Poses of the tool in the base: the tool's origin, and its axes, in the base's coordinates. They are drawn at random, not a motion.
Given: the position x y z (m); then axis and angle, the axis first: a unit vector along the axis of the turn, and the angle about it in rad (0 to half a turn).
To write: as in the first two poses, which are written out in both.
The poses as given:
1: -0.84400, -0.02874, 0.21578, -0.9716, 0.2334, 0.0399, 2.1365
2: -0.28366, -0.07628, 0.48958, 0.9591, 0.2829, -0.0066, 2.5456
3: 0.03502, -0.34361, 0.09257, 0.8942, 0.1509, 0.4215, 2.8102
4: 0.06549, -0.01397, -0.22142, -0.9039, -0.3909, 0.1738, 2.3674
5: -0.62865, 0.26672, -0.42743, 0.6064, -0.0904, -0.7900, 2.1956
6: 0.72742, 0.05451, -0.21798, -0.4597, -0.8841, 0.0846, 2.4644
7: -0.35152, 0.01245, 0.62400, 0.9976, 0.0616, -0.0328, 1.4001
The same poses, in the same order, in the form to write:
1: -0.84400, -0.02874, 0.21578, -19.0, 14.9, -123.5
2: -0.28366, -0.07628, 0.48958, 30.0, 9.8, 147.1
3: 0.03502, -0.34361, 0.09257, 33.2, -43.2, 145.3
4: 0.06549, -0.01397, -0.22142, 46.7, -0.2, -131.5
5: -0.62865, 0.26672, -0.42743, -90.2, 43.3, 56.3
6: 0.72742, 0.05451, -0.21798, 117.5, -29.0, -151.2
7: -0.35152, 0.01245, 0.62400, 1.1, 5.0, 80.1
